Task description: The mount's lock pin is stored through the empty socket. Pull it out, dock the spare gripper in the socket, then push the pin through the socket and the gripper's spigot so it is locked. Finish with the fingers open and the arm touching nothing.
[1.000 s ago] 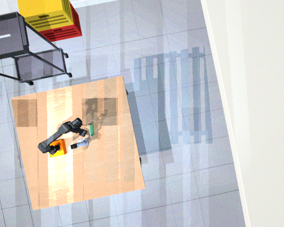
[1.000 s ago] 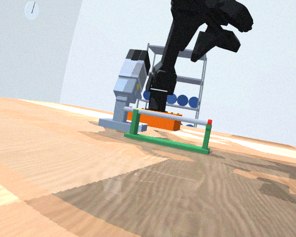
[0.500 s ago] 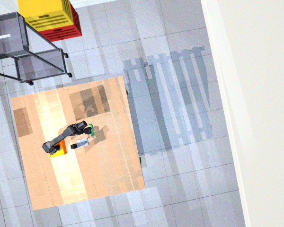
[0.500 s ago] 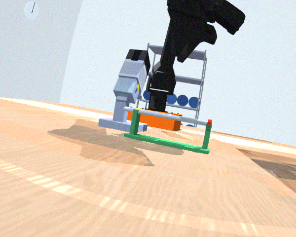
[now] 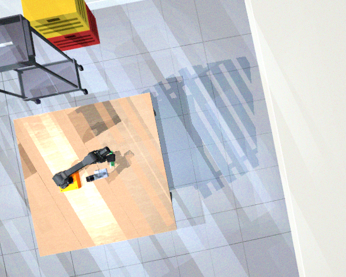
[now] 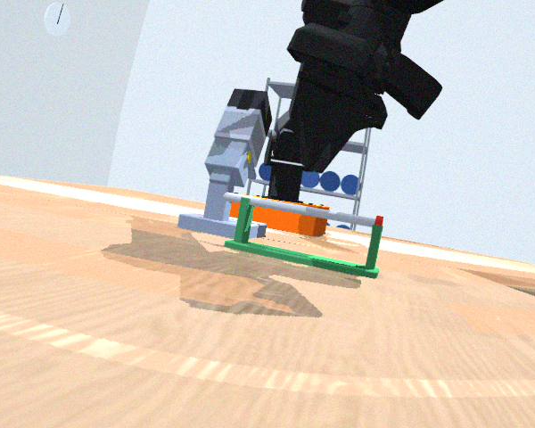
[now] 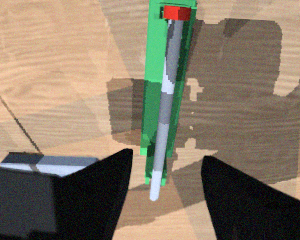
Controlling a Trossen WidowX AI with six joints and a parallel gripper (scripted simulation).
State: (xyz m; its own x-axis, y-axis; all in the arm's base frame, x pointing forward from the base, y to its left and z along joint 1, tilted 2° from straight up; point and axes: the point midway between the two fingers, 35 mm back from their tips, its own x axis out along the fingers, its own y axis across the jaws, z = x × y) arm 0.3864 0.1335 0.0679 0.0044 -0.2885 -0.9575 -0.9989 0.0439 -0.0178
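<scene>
Now: the green cradle 60 mm below my gripper tip and 10 mm to the left of it. The rest, counted from my gripper tip: spare gripper (120 mm to the right, 120 mm behind, 40 mm above); mount (120 mm to the right, 110 mm behind, 30 mm below).
</scene>
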